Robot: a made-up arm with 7 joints.
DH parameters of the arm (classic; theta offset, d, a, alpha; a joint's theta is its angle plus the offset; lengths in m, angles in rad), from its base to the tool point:
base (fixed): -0.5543 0 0.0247 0
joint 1: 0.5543 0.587 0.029 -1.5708
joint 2: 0 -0.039 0.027 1.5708
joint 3: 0 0.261 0.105 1.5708
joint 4: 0 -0.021 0.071 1.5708
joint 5: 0 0.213 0.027 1.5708
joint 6: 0 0.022 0.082 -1.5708
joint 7: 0.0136 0.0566 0 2.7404
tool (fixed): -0.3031 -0.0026 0 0
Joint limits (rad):
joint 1: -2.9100..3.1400
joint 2: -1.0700..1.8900
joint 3: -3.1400..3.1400
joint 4: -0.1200..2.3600
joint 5: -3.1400..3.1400
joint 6: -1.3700..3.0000
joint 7: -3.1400..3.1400
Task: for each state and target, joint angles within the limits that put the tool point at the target. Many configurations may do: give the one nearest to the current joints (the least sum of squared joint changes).
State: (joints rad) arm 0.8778 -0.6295 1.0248 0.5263 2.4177 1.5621 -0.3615
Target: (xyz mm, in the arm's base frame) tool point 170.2 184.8 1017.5
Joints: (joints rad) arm 0.5325 -0.6642 0.2705 1.0769 2.4849 1.5545 -0.3637
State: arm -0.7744 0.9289 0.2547 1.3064 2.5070 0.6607 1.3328
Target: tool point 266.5 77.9 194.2
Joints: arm -0.2781 1.5855 0.5486 1.1913 2.5228 0.7408 1.3320
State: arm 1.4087 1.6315 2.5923 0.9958 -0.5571 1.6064 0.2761
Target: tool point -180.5 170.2 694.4
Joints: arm 1.3871 1.8591 2.0857 0.7933 -0.6338 1.8199 0.2768
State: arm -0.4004 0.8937 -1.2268 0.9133 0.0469 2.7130 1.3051
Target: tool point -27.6 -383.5 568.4
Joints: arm -0.7752 0.9430 -1.3566 0.9884 0.0364 2.5924 1.3048
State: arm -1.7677 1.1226 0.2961 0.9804 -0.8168 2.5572 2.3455
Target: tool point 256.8 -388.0 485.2
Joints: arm -1.3042 0.9063 0.5672 1.4838 -0.8607 2.2877 2.3449
